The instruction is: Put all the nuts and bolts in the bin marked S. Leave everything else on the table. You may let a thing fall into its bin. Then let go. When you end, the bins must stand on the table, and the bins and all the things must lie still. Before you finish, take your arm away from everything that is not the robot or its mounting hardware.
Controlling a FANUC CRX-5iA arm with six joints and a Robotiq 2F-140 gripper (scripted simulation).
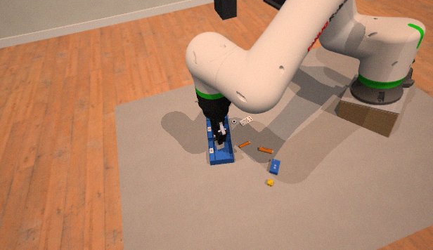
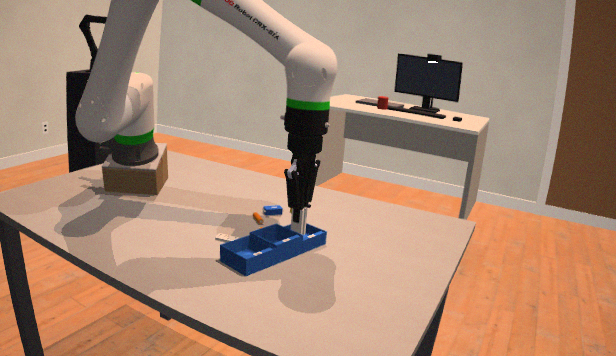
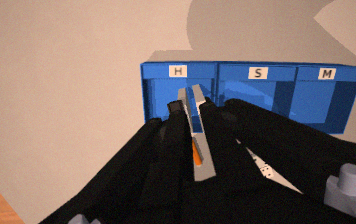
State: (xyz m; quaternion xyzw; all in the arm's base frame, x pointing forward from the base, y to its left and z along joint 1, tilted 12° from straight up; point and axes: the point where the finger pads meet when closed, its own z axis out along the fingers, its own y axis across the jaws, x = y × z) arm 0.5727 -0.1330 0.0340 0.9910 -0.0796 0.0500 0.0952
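The grey nut lies 110 mm behind my hand, 80 mm to the right of it and 60 mm below it. The rest, counted from my hand: blue bin: 30 mm behind, 60 mm to the right, 40 mm below; orange stick: 90 mm behind, 30 mm to the left, 60 mm below; white domino: 150 mm behind, 60 mm to the right, 60 mm below.
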